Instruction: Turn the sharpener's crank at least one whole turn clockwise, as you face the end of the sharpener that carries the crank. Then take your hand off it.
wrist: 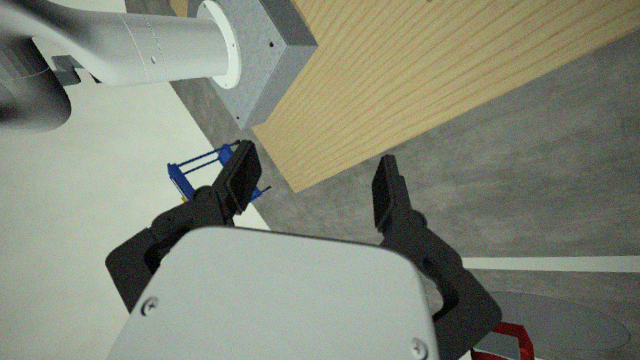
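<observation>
My gripper is open, with its two black fingers wide apart and no object between them. Past the fingertips show the near corner of the wooden table and the grey floor. The sharpener and its crank do not show in the wrist view, so where my gripper is relative to them I cannot tell.
The wooden table runs from the middle to the upper right. The arm's grey base block stands at its edge, with the white arm above. A blue frame is behind the left finger. A red object is at the lower right.
</observation>
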